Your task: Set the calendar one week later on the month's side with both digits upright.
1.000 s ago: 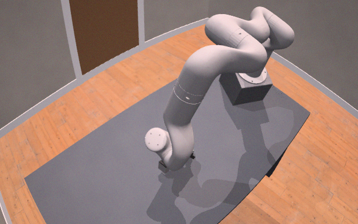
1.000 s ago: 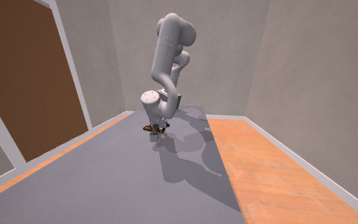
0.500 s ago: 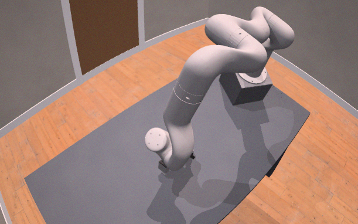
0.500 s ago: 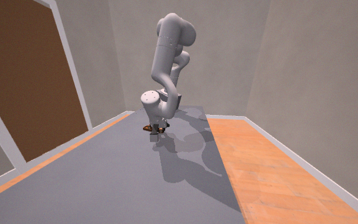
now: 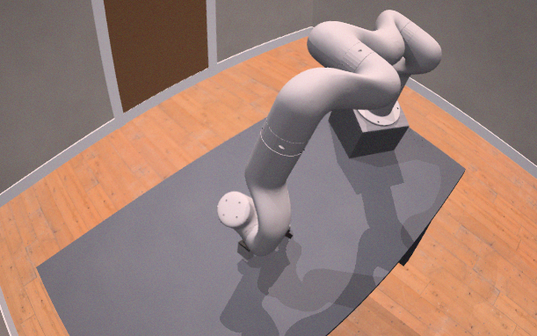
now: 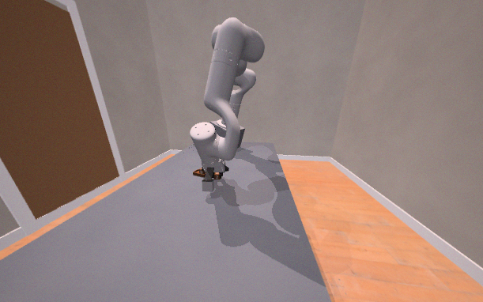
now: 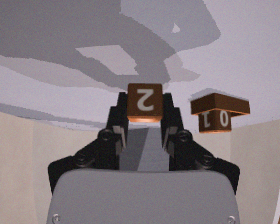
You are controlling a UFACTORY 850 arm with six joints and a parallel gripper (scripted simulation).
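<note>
The number cube is 1 cm behind my hand and 2 cm below it. The rest, counted from my hand: brown wooden calendar tray (3 cm behind, 11 cm to the right, 2 cm below).
</note>
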